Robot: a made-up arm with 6 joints.
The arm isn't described. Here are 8 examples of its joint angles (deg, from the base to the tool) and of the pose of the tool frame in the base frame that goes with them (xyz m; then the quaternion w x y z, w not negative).
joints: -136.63 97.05 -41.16 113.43 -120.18 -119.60
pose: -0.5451 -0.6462 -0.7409 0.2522 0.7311 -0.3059 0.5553
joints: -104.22 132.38 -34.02 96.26 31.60 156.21
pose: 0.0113 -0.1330 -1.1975 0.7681 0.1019 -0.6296 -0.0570
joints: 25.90 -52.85 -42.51 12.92 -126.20 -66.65
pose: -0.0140 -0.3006 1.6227 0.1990 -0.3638 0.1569 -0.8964
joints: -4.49 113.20 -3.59 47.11 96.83 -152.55
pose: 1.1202 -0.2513 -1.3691 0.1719 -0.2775 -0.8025 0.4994
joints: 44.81 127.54 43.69 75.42 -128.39 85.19
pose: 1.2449 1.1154 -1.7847 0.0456 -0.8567 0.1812 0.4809
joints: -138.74 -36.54 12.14 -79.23 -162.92 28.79
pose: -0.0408 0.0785 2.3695 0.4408 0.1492 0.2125 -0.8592
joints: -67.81 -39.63 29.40 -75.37 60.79 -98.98
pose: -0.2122 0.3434 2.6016 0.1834 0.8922 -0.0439 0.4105
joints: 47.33 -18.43 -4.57 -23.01 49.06 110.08
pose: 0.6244 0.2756 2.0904 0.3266 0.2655 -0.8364 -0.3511
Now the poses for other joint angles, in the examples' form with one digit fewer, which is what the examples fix.
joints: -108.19 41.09 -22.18 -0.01 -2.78 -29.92
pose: -0.747 -1.387 0.579 0.444 -0.119 -0.119 0.880
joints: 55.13 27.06 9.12 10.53 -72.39 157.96
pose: 1.303 1.409 1.512 0.460 -0.184 -0.308 0.812
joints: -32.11 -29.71 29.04 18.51 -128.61 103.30
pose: -0.324 -0.066 2.829 0.804 -0.467 -0.081 -0.360
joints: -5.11 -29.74 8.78 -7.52 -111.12 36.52
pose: 0.131 -0.285 2.489 0.823 -0.194 0.004 -0.534
